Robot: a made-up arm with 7 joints.
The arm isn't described. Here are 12 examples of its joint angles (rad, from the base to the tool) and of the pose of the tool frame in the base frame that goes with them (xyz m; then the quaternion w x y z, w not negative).
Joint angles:
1: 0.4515 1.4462 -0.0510 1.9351 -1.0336 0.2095 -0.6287
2: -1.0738 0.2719 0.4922 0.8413 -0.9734 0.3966 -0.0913
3: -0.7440 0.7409 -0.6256 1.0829 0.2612 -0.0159 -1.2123
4: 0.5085 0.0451 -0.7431 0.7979 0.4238 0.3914 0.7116
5: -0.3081 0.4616 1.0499 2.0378 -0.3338 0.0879 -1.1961
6: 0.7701 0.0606 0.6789 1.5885 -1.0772 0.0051 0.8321
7: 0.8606 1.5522 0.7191 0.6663 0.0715 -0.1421 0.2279
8: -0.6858 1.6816 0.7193 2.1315 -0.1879 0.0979 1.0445
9: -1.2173 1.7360 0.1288 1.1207 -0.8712 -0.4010 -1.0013
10: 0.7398 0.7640 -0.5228 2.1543 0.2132 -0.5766 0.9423
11: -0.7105 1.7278 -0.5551 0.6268 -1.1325 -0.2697 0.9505
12: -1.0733 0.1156 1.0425 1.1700 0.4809 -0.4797 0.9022
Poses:
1: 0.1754 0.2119 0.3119 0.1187 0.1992 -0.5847 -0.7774
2: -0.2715 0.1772 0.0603 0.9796 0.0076 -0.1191 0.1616
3: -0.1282 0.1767 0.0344 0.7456 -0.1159 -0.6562 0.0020
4: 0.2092 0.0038 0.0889 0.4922 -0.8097 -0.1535 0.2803
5: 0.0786 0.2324 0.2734 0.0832 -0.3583 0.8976 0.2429
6: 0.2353 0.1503 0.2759 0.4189 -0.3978 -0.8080 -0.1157
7: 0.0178 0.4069 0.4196 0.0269 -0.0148 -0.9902 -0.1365
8: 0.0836 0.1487 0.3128 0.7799 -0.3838 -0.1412 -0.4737
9: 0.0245 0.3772 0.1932 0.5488 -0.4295 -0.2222 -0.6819
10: 0.1125 0.1000 0.2831 0.1140 -0.6745 -0.1356 -0.7167
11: -0.0361 0.4340 0.3066 0.8106 0.1170 0.5737 0.0133
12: -0.2026 0.2291 0.1645 0.4357 -0.3971 -0.7331 0.3393
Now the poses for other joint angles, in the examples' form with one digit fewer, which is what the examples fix.
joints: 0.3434 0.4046 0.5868 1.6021 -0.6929 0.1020 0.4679
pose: 0.184 0.197 0.224 0.439 -0.300 -0.839 -0.119
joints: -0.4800 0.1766 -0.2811 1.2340 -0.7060 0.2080 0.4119
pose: -0.048 0.030 0.026 0.770 -0.581 -0.245 0.097
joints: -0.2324 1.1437 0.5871 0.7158 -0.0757 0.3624 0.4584
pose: 0.064 0.395 0.199 0.650 -0.123 -0.689 0.296
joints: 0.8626 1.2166 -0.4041 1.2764 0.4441 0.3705 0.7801
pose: 0.185 0.261 0.338 0.515 -0.600 -0.611 -0.018
